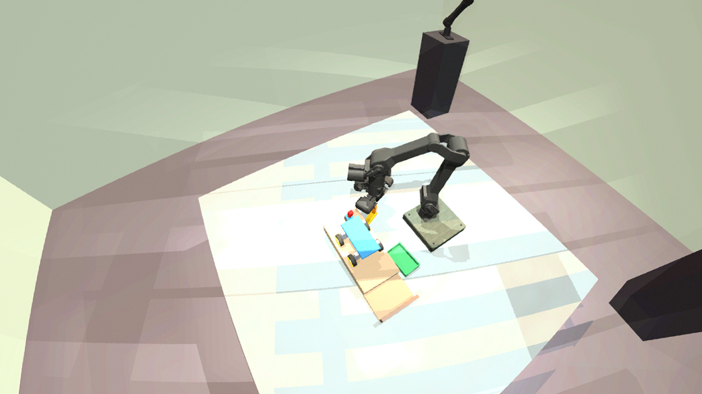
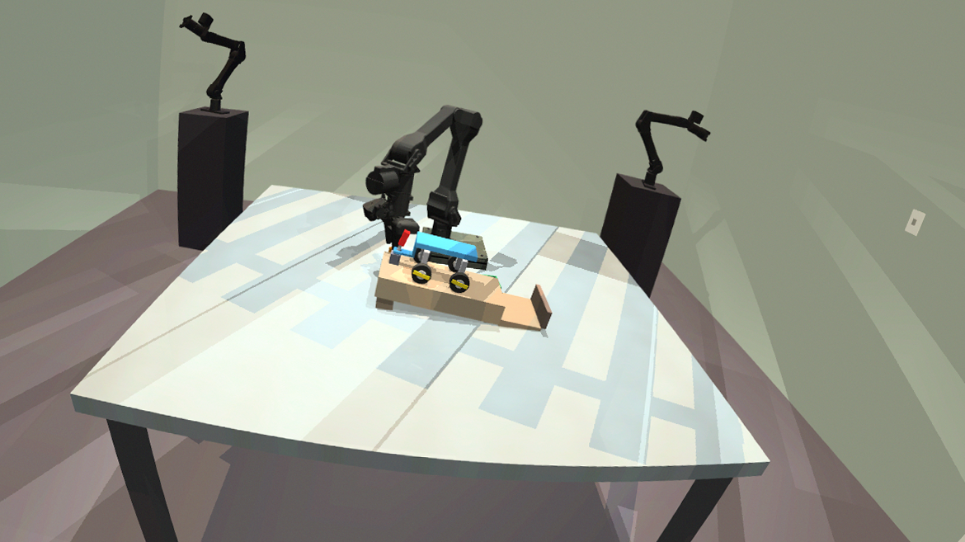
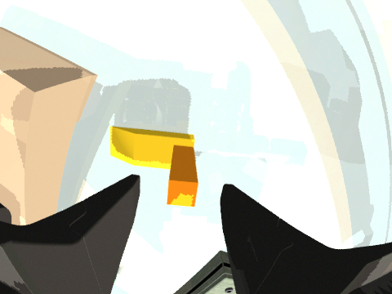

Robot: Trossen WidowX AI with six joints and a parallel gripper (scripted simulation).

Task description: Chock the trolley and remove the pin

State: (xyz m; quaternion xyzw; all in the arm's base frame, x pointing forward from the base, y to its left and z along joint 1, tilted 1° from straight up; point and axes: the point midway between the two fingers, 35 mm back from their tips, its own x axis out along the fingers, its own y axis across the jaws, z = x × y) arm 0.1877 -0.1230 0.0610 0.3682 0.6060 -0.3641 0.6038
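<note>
My gripper tip is 50 mm above the yellow chock, 20 mm short of it and 10 mm to the right of it. The rest, counted from my gripper tip: red-headed stop pin: 120 mm ahead, 60 mm above, 30 mm to the left; blue trolley: 140 mm ahead, 130 mm to the left, 40 mm above; ramp: 140 mm to the left, 140 mm ahead, 20 mm below.
</note>
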